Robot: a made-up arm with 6 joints. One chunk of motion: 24 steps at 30 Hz.
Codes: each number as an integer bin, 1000 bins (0 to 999) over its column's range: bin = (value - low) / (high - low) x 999, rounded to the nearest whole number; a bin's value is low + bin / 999 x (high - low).
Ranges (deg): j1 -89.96..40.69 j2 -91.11..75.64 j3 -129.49..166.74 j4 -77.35..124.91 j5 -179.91..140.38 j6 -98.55..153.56
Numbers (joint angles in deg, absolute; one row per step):
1: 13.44 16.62 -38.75 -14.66 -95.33 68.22
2: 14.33 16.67 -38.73 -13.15 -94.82 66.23
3: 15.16 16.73 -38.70 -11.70 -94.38 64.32
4: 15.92 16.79 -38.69 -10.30 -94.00 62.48
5: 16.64 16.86 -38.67 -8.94 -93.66 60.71
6: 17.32 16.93 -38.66 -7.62 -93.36 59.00
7: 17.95 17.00 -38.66 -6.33 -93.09 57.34
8: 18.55 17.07 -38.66 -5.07 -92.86 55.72
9: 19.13 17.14 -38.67 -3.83 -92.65 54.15
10: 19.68 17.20 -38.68 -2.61 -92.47 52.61
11: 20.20 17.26 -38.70 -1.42 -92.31 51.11
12: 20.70 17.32 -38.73 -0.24 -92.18 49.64
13: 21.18 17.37 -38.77 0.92 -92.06 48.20
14: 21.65 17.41 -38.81 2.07 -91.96 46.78
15: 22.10 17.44 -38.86 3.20 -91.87 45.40
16: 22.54 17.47 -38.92 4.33 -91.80 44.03
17: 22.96 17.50 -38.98 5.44 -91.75 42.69
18: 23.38 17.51 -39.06 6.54 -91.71 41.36
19: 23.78 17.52 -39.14 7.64 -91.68 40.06
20: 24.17 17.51 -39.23 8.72 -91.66 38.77
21: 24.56 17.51 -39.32 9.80 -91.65 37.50
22: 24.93 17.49 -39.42 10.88 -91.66 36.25
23: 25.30 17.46 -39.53 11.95 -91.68 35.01
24: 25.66 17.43 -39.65 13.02 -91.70 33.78
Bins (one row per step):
1: 791 645 306 310 264 661
2: 797 646 306 317 265 653
3: 804 646 306 324 267 645
4: 810 646 306 331 268 638
5: 815 647 306 338 269 631
6: 820 647 306 344 270 624
7: 825 648 306 351 271 618
8: 830 648 306 357 272 611
9: 834 649 306 363 272 605
10: 838 649 306 369 273 599
11: 842 649 306 375 273 593
12: 846 650 306 381 274 587
13: 850 650 306 387 274 582
14: 853 650 306 392 274 576
15: 857 650 306 398 275 570
16: 860 651 305 403 275 565
17: 863 651 305 409 275 560
18: 867 651 305 414 275 554
19: 870 651 305 420 275 549
20: 873 651 304 425 275 544
21: 876 651 304 430 275 539
22: 878 651 304 436 275 534
23: 881 650 303 441 275 529
24: 884 650 303 446 275 524

